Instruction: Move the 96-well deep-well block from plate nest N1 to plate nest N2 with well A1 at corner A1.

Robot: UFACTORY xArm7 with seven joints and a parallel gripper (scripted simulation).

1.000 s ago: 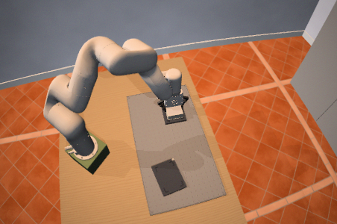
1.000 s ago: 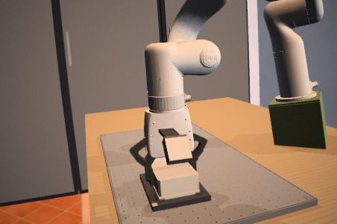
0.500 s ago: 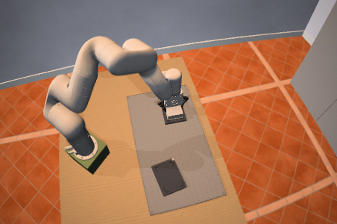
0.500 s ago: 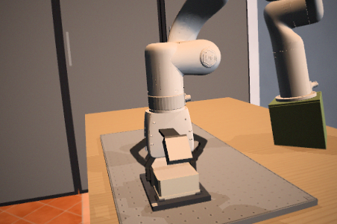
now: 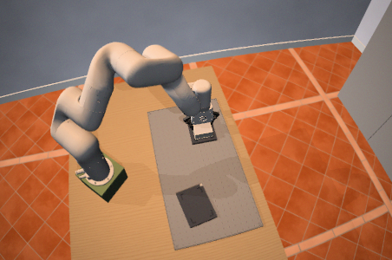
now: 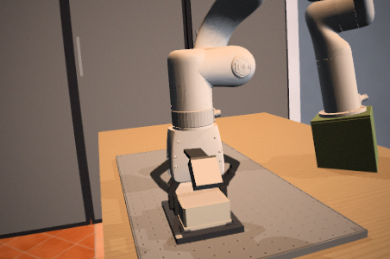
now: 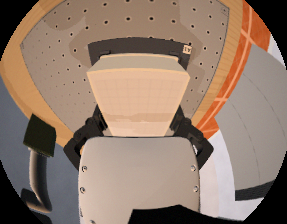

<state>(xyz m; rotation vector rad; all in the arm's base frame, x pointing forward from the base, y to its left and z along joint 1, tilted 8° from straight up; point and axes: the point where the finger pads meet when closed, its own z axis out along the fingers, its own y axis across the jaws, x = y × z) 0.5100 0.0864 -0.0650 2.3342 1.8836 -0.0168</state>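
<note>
The dark plate nest N1 is 2 cm below my hand. Round my hand: white A1 mark: 13 cm behind, 27 cm to the right, 2 cm below; dark plate nest N2: 18 cm behind, 34 cm to the right, 2 cm below; cream deep-well block: right at my hand.
</note>
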